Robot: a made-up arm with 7 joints. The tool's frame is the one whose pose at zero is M. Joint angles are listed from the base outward.
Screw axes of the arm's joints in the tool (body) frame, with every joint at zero. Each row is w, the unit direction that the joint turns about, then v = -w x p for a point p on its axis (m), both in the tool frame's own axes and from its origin. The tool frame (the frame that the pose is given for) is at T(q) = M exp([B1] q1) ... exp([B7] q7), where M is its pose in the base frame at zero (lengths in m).
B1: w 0 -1 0 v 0.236 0 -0.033
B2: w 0 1 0 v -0.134 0 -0.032
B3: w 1 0 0 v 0 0.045 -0.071
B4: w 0 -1 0 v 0.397 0 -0.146
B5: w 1 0 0 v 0 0.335 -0.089
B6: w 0 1 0 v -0.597 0 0.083
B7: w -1 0 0 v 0 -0.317 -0.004
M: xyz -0.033 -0.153 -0.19 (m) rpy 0 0 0 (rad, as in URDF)
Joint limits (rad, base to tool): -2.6..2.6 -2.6..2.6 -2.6..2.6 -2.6..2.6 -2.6..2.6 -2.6..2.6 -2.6..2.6
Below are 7 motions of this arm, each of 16 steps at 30 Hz.
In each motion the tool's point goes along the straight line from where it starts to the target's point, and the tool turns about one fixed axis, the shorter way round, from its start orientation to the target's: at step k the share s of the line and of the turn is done. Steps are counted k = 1, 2, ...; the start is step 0. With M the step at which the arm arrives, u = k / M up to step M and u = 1 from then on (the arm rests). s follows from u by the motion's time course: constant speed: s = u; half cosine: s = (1 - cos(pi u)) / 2; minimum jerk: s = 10 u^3 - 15 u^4 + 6 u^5.
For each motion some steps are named. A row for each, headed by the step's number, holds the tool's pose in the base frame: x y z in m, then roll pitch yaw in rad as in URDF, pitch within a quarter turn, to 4 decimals.
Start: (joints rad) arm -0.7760 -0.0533 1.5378 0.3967 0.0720 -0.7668 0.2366
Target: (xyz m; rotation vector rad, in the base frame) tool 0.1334 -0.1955 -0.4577 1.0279 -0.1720 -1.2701
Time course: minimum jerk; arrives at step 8
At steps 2, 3, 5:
2: 0.1558 -0.2698 -0.5020 0.7094 0.2968 -1.2623
3: 0.1515 -0.2556 -0.4936 0.7436 0.3228 -1.2487
5: 0.1403 -0.2183 -0.4713 0.8365 0.3886 -1.2078

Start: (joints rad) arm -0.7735 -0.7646 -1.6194 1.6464 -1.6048 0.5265 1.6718
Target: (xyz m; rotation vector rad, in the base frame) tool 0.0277 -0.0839 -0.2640 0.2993 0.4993 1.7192
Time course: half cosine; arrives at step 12
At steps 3, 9, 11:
3: -0.2217 -0.0314 -0.2008 1.2922 -0.4085 1.7132
9: -0.0151 -0.0749 -0.2532 0.6370 -0.0109 1.7970
11: 0.0227 -0.0829 -0.2627 0.5215 0.0634 1.7834

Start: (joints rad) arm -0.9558 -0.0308 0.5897 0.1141 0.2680 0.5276 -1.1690
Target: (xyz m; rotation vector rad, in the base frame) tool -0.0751 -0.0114 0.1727 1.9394 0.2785 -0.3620
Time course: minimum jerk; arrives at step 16
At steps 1, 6, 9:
1: -0.0083 -0.0443 0.3132 2.6481 1.0689 0.7380
6: -0.0265 -0.0353 0.2748 2.3337 0.9192 0.4150
9: -0.0494 -0.0240 0.2268 2.1119 0.6816 0.1816

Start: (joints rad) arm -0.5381 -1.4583 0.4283 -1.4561 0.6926 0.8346 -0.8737
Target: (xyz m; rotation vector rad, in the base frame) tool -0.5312 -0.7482 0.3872 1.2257 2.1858 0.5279
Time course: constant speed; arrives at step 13
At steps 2, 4, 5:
2: -0.5762 -0.3716 0.5290 2.4775 0.6727 1.5645
4: -0.5680 -0.4401 0.5032 2.4946 0.6041 1.6559
5: -0.5639 -0.4743 0.4903 2.5000 0.5694 1.6995

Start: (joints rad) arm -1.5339 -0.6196 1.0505 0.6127 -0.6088 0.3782 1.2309
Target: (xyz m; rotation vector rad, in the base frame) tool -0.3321 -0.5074 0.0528 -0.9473 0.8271 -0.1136
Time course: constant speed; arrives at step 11
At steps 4, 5, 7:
4: -0.3573 -0.4963 0.0482 -1.1807 0.7781 -0.5699
5: -0.3537 -0.4979 0.0489 -1.1807 0.7548 -0.5672
7: -0.3465 -0.5010 0.0502 -1.1812 0.7083 -0.5619

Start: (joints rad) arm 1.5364 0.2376 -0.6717 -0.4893 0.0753 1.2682 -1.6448
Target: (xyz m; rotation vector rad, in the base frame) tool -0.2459 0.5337 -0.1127 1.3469 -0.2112 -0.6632
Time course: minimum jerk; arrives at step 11
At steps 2, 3, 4, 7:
2: -0.2147 0.5268 0.0481 1.5066 0.3988 -0.6461
3: -0.2175 0.5274 0.0339 1.4906 0.3837 -0.6437
4: -0.2217 0.5283 0.0124 1.4663 0.3609 -0.6396
7: -0.2375 0.5318 -0.0695 1.3747 0.2749 -0.6190

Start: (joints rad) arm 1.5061 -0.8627 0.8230 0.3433 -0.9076 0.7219 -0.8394
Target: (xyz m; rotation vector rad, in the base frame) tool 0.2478 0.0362 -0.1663 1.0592 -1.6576 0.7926
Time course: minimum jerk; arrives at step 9
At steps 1, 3, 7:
1: 0.2469 -0.0389 -0.1225 -2.9356 -1.1843 -2.3848
3: 0.2470 -0.0238 -0.1313 -2.9572 -1.1997 -2.3247
7: 0.2477 0.0304 -0.1629 -3.0655 -1.2502 -2.0783

